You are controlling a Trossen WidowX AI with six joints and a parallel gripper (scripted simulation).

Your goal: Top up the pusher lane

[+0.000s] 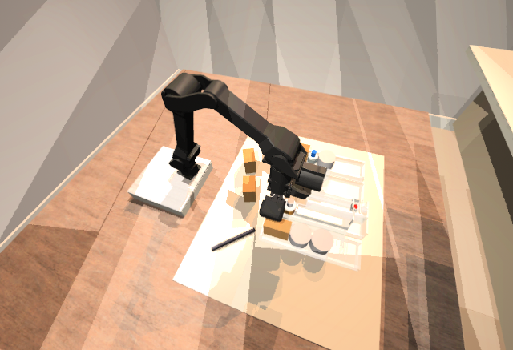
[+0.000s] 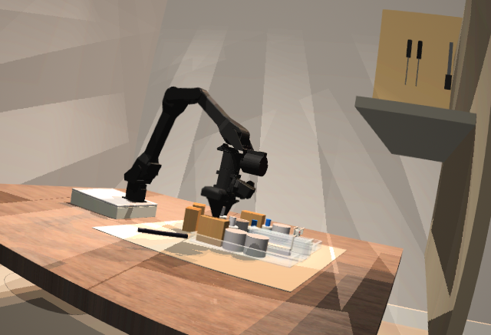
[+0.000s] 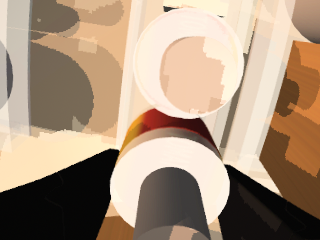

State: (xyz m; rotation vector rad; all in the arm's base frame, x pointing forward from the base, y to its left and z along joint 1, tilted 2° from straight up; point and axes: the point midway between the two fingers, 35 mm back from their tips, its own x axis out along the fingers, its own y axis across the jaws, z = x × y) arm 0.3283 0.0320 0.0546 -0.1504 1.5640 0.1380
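Right now the cream mat is 60 mm ahead of my gripper tip, 30 mm to the left of it and 50 mm below it. The rest, counted from my gripper tip: shelf: 500 mm ahead, 90 mm to the left, 310 mm above; then red mark: 220 mm ahead, 80 mm to the left, 20 mm above; then black rod: 70 mm behind, 150 mm to the right, 50 mm below.
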